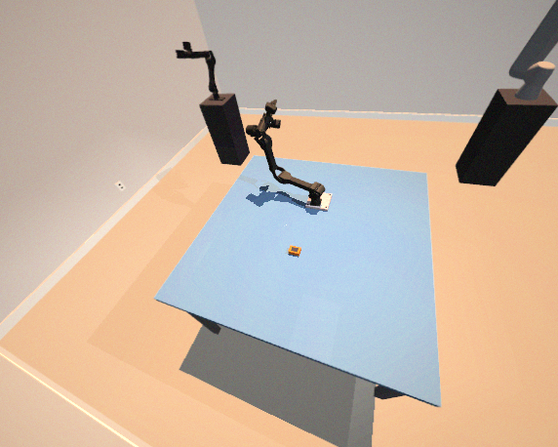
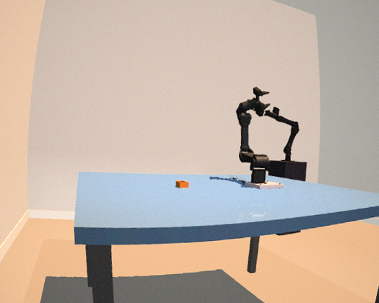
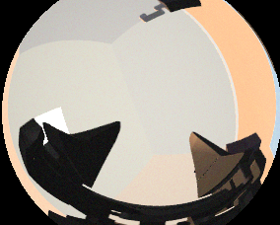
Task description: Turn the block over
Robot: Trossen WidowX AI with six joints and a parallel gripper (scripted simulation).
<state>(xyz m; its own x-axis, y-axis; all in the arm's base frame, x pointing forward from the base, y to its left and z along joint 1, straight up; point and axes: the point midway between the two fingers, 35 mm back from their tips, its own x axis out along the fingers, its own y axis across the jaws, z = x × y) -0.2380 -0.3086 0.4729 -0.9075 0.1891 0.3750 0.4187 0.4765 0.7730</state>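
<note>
The orange block is 65 cm ahead of my gripper tip, 28 cm to the left of it and 49 cm below it.
</note>
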